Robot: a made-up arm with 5 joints. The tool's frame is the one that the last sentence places.
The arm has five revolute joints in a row. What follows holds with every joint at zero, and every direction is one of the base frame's. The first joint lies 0.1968 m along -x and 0.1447 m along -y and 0.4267 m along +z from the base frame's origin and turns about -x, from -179.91 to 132.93 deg. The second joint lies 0.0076 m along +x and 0.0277 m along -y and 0.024 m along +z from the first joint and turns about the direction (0.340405, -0.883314, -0.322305), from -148.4 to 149.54 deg. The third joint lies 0.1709 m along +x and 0.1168 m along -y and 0.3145 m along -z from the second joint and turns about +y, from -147.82 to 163.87 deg. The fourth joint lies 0.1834 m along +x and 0.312 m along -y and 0.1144 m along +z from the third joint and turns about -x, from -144.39 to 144.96 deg. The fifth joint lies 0.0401 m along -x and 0.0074 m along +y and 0.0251 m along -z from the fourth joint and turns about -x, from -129.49 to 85.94 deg. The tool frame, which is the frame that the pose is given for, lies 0.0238 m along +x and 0.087 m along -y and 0.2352 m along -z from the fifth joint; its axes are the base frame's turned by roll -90, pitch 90 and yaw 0 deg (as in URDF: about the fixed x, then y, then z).
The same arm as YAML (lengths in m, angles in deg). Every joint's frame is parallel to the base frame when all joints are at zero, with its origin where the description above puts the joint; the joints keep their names.
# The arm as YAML. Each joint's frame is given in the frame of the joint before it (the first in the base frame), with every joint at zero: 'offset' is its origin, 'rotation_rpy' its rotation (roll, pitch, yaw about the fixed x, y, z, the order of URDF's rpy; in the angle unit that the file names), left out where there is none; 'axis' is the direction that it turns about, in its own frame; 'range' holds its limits. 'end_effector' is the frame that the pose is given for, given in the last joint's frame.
length_unit: m
angle_unit: deg
chain:
  - id: joint 1
    offset: [-0.1968, -0.1447, 0.4267]
    axis: "-x"
    range: [-179.91, 132.93]
  - id: joint 2
    offset: [0.0076, -0.0277, 0.024]
    axis: [0.340405, -0.883314, -0.322305]
    range: [-148.4, 149.54]
  - id: joint 3
    offset: [0.1709, -0.1168, -0.3145]
    axis: "+y"
    range: [-147.82, 163.87]
  - id: joint 4
    offset: [0.1834, -0.312, 0.1144]
    axis: "-x"
    range: [-144.39, 144.96]
  - id: joint 5
    offset: [-0.0401, 0.0074, -0.0251]
    axis: "-x"
    range: [-129.49, 85.94]
end_effector:
  offset: [0.0238, -0.087, -0.2352]
  rotation_rpy: [-90.0, 90.0, 0.0]

